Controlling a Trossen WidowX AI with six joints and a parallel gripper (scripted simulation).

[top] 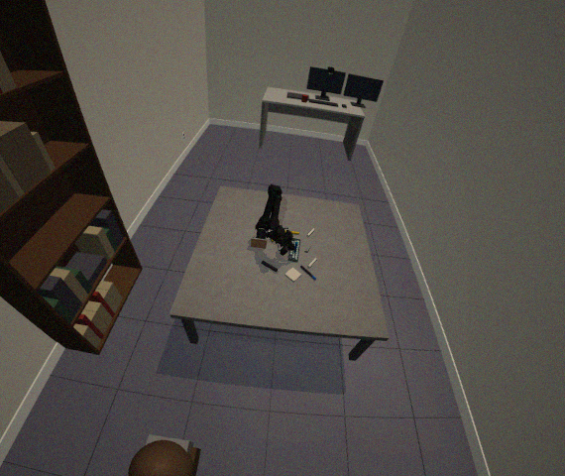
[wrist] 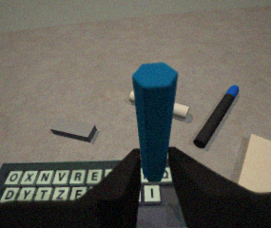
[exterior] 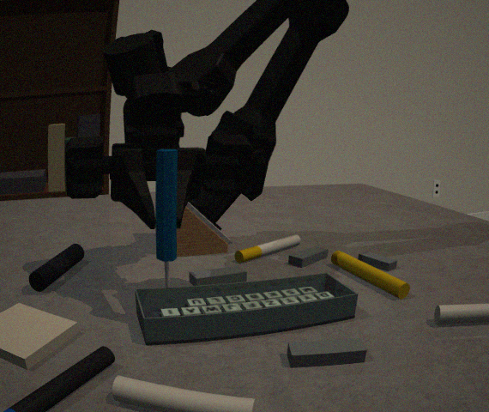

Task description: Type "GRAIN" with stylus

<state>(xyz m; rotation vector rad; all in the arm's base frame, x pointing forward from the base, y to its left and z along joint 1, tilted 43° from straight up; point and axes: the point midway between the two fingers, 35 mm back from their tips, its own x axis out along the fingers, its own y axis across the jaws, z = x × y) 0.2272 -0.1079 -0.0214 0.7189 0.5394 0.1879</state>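
Right now my gripper tip is 80 mm above the keyboard tray and 70 mm to the right of it. The rest, counted from my gripper tip: cream pad 150 mm to the right, 90 mm below, 10 mm ahead; then blue stylus 20 mm below; then thin grey tip 50 mm below.
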